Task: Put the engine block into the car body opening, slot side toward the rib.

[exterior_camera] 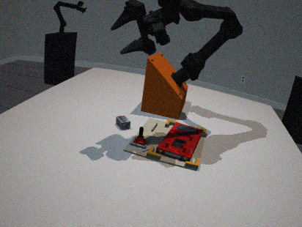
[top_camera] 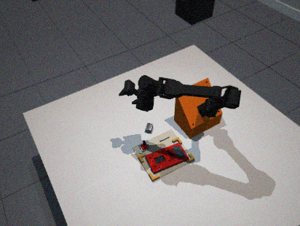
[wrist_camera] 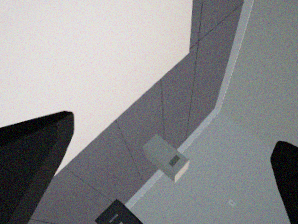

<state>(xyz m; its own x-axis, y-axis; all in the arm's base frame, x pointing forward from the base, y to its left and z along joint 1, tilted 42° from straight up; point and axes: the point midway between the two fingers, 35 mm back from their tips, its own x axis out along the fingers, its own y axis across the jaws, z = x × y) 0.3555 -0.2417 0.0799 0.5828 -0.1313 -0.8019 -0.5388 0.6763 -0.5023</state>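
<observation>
My gripper tip is 30 cm above the engine block and 12 cm past it.
</observation>
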